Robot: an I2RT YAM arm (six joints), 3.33 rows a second.
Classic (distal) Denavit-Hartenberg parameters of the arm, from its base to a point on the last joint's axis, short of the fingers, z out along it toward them. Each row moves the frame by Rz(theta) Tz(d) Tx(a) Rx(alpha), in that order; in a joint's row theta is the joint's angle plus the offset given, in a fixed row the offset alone. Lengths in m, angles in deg.
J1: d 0.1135; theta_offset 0; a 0.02; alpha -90
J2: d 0; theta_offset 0; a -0.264; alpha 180
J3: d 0; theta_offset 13.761; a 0.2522; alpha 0
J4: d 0; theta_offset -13.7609; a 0.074; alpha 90
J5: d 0; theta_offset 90; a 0; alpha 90
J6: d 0.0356; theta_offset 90; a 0; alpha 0
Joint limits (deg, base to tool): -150..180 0..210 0..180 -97..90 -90..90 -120..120
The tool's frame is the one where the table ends.
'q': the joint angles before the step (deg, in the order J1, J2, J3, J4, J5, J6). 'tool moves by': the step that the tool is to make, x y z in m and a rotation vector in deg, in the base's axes. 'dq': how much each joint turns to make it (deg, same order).
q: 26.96, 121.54, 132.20, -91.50, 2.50, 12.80
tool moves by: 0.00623, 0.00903, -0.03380, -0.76, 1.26, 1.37
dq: 0.72, -0.01, -8.11, 6.66, 0.00, -0.66
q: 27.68, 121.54, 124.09, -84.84, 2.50, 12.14
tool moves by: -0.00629, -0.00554, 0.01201, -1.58, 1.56, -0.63
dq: -0.22, -0.03, 2.93, -5.09, 0.72, 0.33
